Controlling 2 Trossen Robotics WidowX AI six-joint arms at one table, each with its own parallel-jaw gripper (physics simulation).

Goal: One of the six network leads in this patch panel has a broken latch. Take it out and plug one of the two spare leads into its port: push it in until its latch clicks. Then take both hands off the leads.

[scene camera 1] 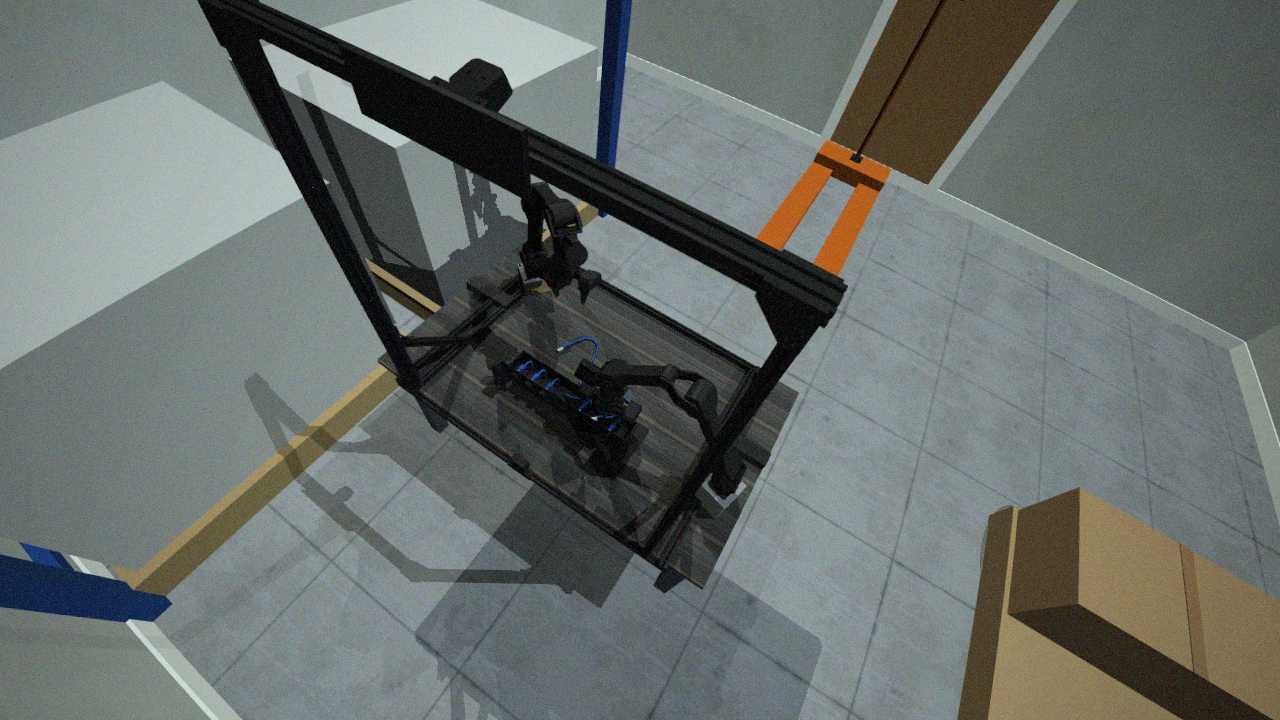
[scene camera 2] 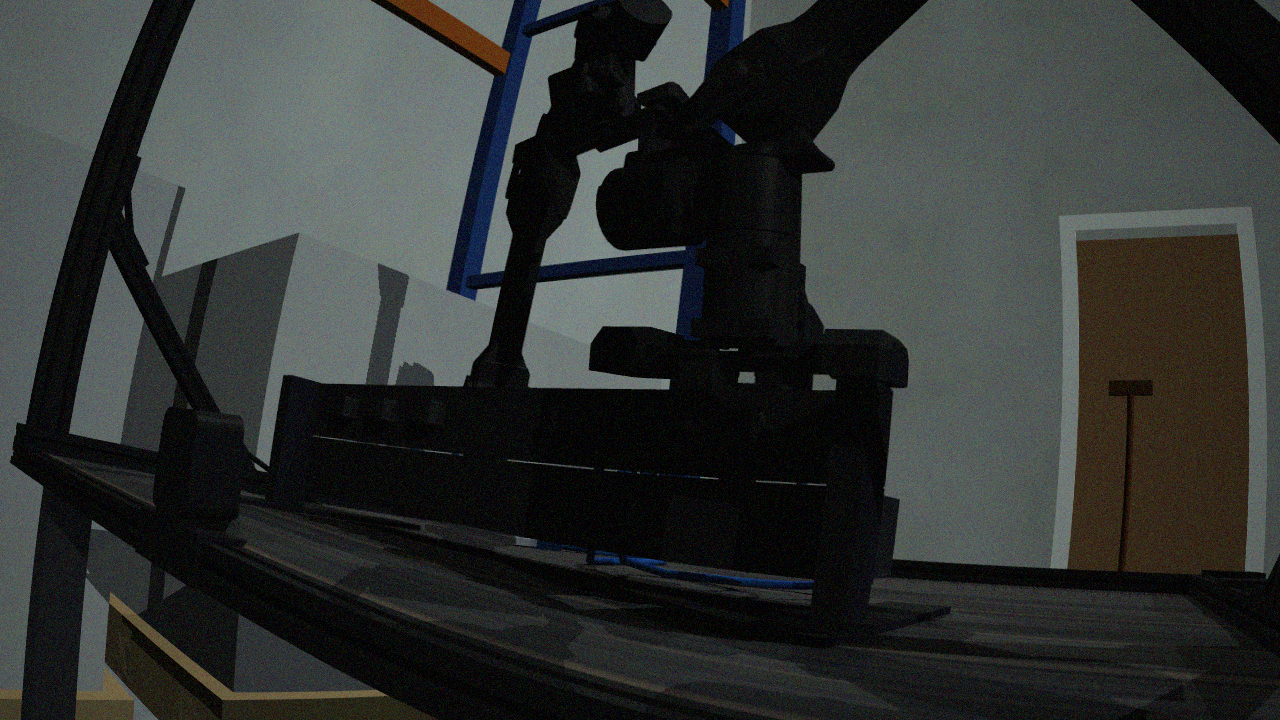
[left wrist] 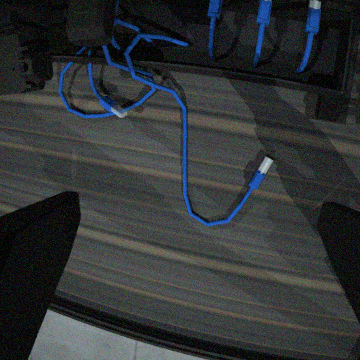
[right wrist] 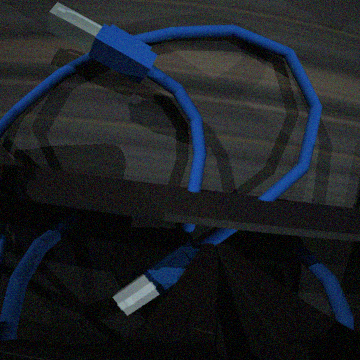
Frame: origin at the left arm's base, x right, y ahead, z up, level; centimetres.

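Seen in the pictures: left gripper, fingertip midpoint: (scene camera 1: 570,300) (left wrist: 204,210); right gripper, fingertip midpoint: (scene camera 1: 608,411) (left wrist: 75,47) (right wrist: 213,254); left arm's base at its link origin: (scene camera 1: 533,271); right arm's base at its link origin: (scene camera 1: 722,484).
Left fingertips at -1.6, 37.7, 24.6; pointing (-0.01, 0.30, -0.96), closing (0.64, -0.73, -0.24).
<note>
Offsets run from my left fingertips to a thing's top centre, as dx, dy, dz. "*": to the spot under its first point. Level surfaces: height alone.
The black patch panel {+8.7, +18.5, -23.3} (scene camera 1: 532,386) (scene camera 2: 566,443) (left wrist: 321,89) stands on the dark wooden table {dz -31.5} (scene camera 1: 680,443). Three blue leads {* +12.9, +7.3, -22.0} (left wrist: 263,16) sit in its ports in the left wrist view. One spare lead {* +1.1, -5.5, -30.4} (left wrist: 263,167) (scene camera 1: 576,343) lies loose on the table in a long curve. A second loose plug {* -7.4, +14.7, -27.8} (left wrist: 114,108) (right wrist: 118,50) lies in a coil of blue cable. A third plug {* -0.3, +24.1, -28.0} (right wrist: 137,294) lies just left of my right gripper (right wrist: 213,254) (scene camera 1: 595,400), which is shut low at the panel; I cannot see it gripped. My left gripper (left wrist: 204,210) (scene camera 1: 566,282) hangs open and empty, high over the table's back.
A black gantry frame (scene camera 1: 652,207) spans the table. A dark bar of the panel's base {* -6.7, +24.4, -26.5} (right wrist: 250,211) crosses the right wrist view over the coiled cables. The table's edge (left wrist: 143,328) runs below the left fingers.
</note>
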